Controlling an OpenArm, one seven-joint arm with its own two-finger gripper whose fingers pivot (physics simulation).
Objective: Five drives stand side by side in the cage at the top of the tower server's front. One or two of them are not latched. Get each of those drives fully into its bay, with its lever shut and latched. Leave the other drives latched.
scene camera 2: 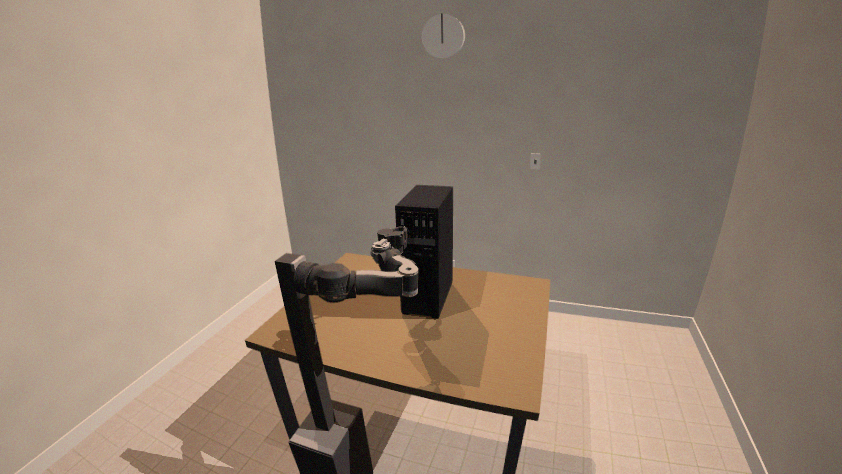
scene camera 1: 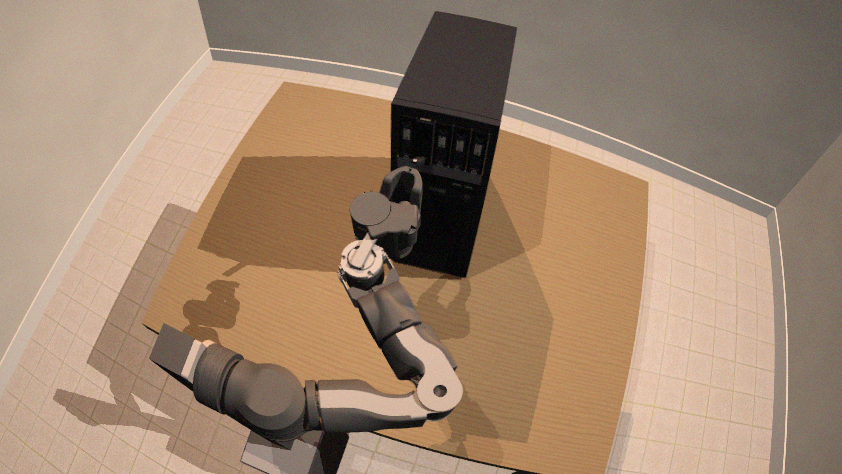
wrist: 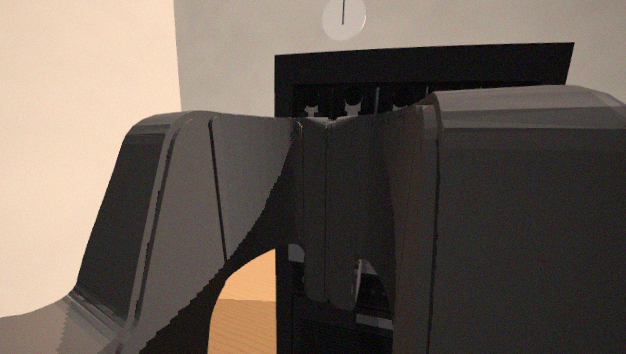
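Observation:
The black tower server [scene camera 1: 453, 64] [scene camera 2: 446, 253] [wrist: 425, 65] stands upright on the table. In scene camera 1, pale labels show on the first drive [scene camera 1: 406, 130], third drive [scene camera 1: 441, 140], fourth drive [scene camera 1: 460, 143] and fifth drive [scene camera 1: 479, 147] from the left. The second bay looks dark, and the bright end of its drive's lever [scene camera 1: 414, 160] stands out low in front. My gripper [scene camera 1: 410, 170] [scene camera 2: 404, 229] [wrist: 339, 208] is shut and empty, its tips near that lever end at the cage's left part. Contact cannot be told. The fingers hide the lower drives in the wrist view.
The wooden table [scene camera 1: 595, 235] [scene camera 2: 518, 329] carries the server. My arm [scene camera 1: 406, 347] [scene camera 2: 377, 282] reaches in from the front left. The server's lower front panel [scene camera 1: 441, 229] lies to the right of and below the gripper. A wall clock [scene camera 2: 443, 35] [wrist: 344, 19] hangs behind.

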